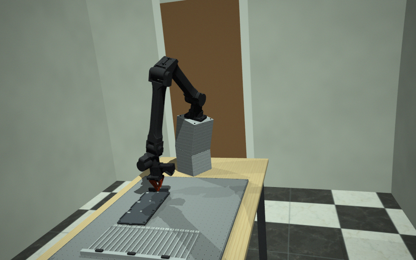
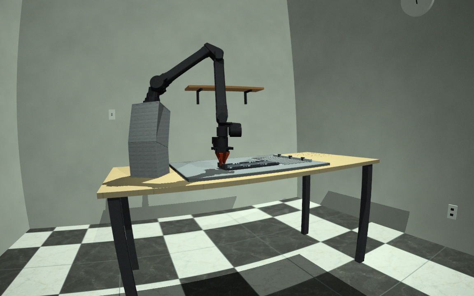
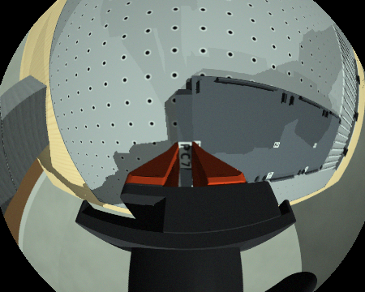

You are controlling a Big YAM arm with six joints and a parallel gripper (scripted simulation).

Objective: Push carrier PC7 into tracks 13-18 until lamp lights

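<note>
The carrier PC7 is 160 mm ahead of my hand, 30 mm to the left of it and 10 mm below it.
</note>
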